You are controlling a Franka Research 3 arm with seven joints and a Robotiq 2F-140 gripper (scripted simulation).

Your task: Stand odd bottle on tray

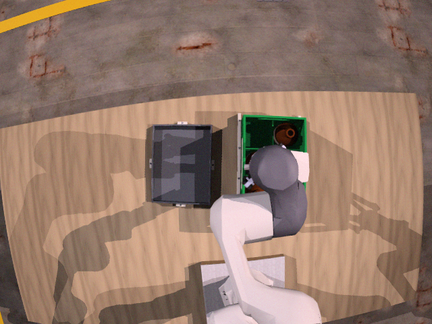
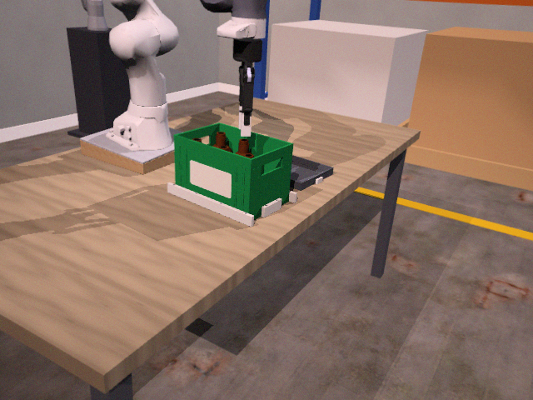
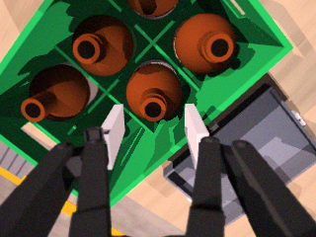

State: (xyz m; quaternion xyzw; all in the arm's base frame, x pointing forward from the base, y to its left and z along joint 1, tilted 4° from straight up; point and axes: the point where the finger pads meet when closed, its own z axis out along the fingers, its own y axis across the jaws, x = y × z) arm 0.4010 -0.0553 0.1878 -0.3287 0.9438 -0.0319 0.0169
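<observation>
Right now my hand is 10 mm past the green crate, 50 mm to the left of it and 130 mm above it. From my hand the other things lie so: dark grey tray: 20 mm ahead, 230 mm to the left, 200 mm below; then brown bottle: 80 mm ahead, 100 mm to the right, 130 mm below.
</observation>
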